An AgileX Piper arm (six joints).
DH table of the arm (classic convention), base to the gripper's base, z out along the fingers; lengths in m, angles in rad. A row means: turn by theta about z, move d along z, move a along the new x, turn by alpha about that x. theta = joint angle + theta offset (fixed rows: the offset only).
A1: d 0.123; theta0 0; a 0; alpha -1.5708
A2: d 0; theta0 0.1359; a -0.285; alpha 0
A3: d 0; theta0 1.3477; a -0.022; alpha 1.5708
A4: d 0.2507; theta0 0; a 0; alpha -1.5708
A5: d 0; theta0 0; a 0; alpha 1.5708
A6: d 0.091; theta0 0; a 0; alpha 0
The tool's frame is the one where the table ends.
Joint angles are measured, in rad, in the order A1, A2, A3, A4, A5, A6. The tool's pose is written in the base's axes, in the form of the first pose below.
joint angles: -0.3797 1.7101 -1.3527 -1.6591 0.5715 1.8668
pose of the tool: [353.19, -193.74, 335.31, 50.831, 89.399, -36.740]
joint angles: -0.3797 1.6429 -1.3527 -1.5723 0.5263 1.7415
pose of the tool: [341.49, -185.50, 357.06, 48.227, 90.269, -35.357]
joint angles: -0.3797 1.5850 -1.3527 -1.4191 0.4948 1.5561
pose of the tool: [329.83, -177.61, 372.27, 46.434, 92.709, -34.179]
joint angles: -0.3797 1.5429 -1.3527 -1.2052 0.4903 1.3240
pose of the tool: [320.11, -170.83, 378.95, 45.833, 96.891, -32.842]
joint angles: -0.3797 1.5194 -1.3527 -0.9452 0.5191 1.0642
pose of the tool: [313.71, -164.59, 376.38, 46.299, 103.273, -30.543]
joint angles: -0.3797 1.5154 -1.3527 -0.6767 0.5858 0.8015
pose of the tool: [310.81, -157.96, 365.27, 46.782, 112.200, -27.196]
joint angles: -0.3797 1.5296 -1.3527 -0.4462 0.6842 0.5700
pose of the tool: [310.48, -150.63, 348.18, 46.291, 123.015, -23.037]
